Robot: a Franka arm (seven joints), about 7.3 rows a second.
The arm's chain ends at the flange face. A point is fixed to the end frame.
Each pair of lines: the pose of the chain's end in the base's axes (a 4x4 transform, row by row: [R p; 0 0 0 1], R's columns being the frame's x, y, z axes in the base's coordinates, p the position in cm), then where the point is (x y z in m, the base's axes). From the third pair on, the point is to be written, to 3 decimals.
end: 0.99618, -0.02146, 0.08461, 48.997; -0.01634, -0.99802, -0.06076, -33.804; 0.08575, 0.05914, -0.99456, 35.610; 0, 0, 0, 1
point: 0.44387 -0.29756 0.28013
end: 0.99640, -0.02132, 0.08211, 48.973; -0.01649, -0.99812, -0.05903, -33.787; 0.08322, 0.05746, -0.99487, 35.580; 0, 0, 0, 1
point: 0.44344 -0.29726 0.28001
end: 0.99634, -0.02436, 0.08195, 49.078; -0.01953, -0.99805, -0.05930, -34.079; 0.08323, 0.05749, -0.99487, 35.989; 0, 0, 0, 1
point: 0.445 -0.300 0.284
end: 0.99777, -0.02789, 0.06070, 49.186; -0.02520, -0.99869, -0.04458, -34.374; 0.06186, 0.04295, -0.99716, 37.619; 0, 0, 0, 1
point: 0.444 -0.302 0.302
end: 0.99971, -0.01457, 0.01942, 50.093; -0.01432, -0.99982, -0.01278, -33.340; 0.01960, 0.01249, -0.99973, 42.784; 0, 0, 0, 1
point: 0.450 -0.290 0.357
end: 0.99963, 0.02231, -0.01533, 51.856; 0.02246, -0.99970, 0.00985, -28.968; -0.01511, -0.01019, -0.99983, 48.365; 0, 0, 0, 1
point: 0.463 -0.246 0.416
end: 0.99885, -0.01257, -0.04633, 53.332; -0.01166, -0.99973, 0.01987, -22.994; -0.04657, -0.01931, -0.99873, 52.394; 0, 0, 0, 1
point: 0.478 -0.184 0.458
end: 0.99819, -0.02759, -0.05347, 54.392; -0.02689, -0.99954, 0.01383, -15.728; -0.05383, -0.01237, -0.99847, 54.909; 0, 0, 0, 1
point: 0.488 -0.111 0.483
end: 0.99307, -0.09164, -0.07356, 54.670; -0.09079, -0.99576, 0.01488, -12.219; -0.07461, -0.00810, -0.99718, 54.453; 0, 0, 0, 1
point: 0.493 -0.073 0.480
